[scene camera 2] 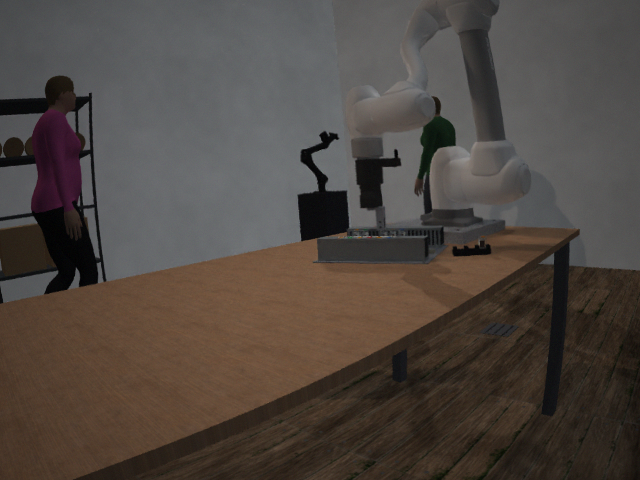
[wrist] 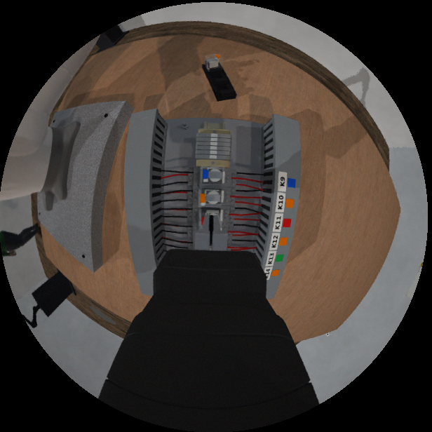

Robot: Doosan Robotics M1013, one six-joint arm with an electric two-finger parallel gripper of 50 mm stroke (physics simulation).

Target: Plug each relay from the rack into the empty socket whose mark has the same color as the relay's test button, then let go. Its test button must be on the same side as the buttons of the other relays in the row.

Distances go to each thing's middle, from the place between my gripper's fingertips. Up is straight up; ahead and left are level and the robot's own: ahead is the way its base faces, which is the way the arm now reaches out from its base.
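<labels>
My hand is 70 mm above the panel (wrist: 180, 149), and I see that it is also 10 mm to the right of the panel.
</labels>
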